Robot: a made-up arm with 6 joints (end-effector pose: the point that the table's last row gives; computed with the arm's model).
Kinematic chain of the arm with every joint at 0, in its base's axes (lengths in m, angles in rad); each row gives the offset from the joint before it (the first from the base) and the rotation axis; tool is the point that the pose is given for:
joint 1: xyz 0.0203 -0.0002 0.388 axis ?
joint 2: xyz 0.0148 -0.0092 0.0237 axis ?
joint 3: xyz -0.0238 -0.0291 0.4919 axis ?
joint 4: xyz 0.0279 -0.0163 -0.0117 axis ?
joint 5: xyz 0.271 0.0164 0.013 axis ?
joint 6: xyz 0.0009 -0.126 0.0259 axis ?
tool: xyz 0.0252 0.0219 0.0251
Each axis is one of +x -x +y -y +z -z.
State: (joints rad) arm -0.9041 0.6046 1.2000 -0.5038 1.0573 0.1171
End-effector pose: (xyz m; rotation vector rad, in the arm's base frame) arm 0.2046 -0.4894 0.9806 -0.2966 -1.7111 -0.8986
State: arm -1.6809 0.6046 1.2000 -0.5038 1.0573 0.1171
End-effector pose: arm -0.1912 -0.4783 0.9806 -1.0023 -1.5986 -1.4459
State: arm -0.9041 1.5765 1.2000 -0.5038 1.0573 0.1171
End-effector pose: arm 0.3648 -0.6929 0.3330 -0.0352 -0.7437 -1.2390
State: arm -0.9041 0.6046 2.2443 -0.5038 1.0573 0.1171
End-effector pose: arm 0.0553 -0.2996 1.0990 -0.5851 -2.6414 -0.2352
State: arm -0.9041 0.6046 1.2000 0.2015 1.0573 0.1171
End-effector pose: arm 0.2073 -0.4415 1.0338 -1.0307 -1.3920 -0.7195
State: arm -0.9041 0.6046 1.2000 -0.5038 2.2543 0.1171
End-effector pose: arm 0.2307 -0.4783 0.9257 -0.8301 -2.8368 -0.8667
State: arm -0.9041 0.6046 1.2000 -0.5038 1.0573 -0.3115
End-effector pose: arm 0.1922 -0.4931 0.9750 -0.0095 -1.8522 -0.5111
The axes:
joint 1: +z
joint 2: +y
joint 3: -y
joint 4: -x
joint 5: -y
joint 6: -x

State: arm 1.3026 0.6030 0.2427 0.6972 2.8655 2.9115
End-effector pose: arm 0.2998 0.5057 0.8146 0.0867 -1.2468 -1.5254
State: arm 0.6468 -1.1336 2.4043 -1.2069 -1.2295 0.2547
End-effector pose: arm -0.5635 -0.5500 0.5439 -0.4959 -2.5513 1.0352
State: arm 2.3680 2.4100 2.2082 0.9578 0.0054 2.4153
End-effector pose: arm -0.3987 0.5667 0.0758 1.0441 2.6682 0.2005
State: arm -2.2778 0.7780 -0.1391 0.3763 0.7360 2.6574
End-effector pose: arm -0.4758 -0.3434 0.5563 -1.4676 2.4157 -0.1472
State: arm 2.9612 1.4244 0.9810 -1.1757 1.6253 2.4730
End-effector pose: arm -0.6746 0.2626 0.2866 -0.7935 -1.2120 1.0026
